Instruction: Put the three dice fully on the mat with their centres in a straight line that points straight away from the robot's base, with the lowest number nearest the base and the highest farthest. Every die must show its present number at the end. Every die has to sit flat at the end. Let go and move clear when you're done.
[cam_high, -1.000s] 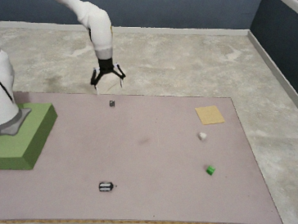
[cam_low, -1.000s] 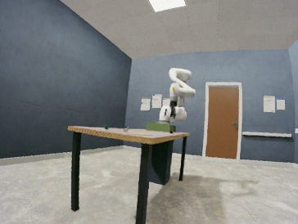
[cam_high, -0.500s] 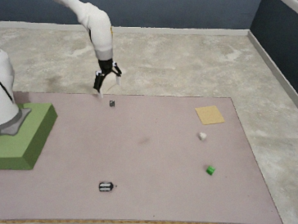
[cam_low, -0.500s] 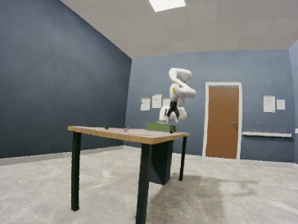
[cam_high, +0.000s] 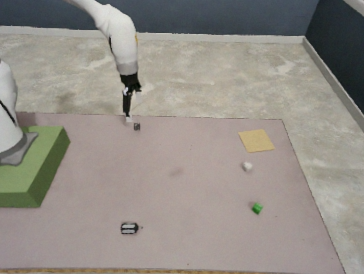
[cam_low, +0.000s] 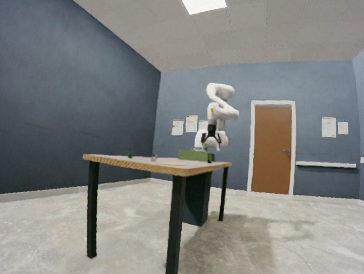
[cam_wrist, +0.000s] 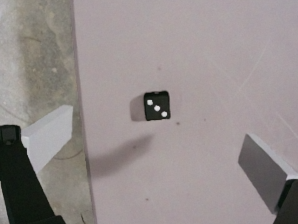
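Right now the black die is 110 mm below my hand. Also, from my hand: white die: 530 mm ahead, 250 mm to the right, 110 mm below; then mat: 610 mm ahead, 80 mm to the right, 120 mm below; then green die: 530 mm ahead, 450 mm to the right, 110 mm below.
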